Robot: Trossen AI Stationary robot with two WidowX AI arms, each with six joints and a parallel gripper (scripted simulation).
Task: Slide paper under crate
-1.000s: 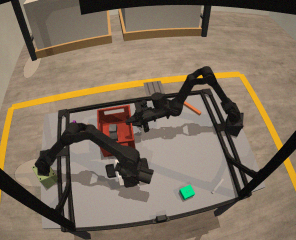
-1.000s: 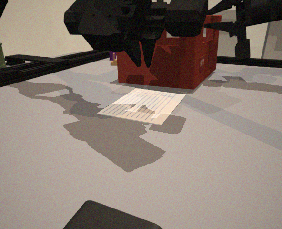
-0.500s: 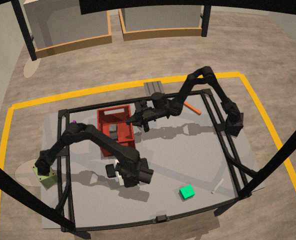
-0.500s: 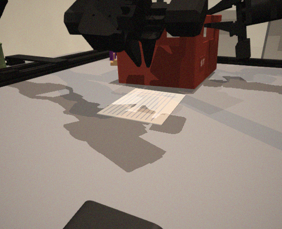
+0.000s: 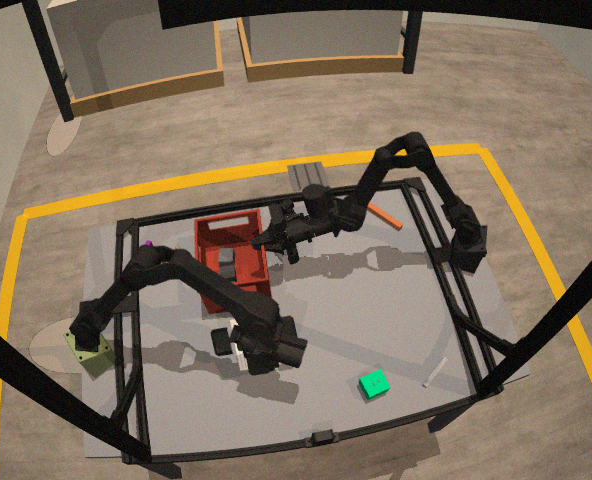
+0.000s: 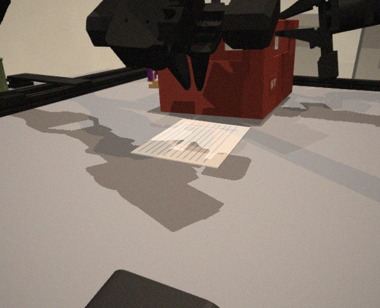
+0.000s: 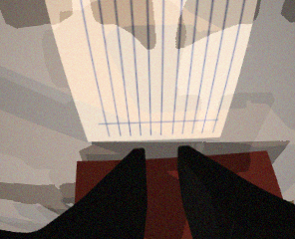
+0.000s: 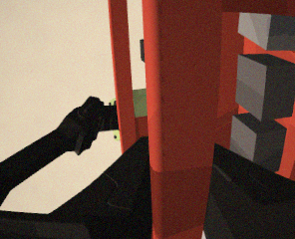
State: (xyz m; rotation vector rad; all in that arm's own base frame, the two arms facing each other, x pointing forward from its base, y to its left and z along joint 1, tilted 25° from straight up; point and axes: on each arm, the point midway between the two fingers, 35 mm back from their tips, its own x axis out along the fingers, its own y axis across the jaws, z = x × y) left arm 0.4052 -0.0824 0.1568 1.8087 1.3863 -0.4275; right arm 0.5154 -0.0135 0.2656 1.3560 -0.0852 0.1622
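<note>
Now: left hand 10 cm above the sheet of paper and 3 cm short of it. Round my left hand: white stick 41 cm to the right, 22 cm behind, 9 cm below; purple piece 40 cm ahead, 23 cm to the left, 9 cm below; green block 24 cm to the right, 19 cm behind, 7 cm below.
</note>
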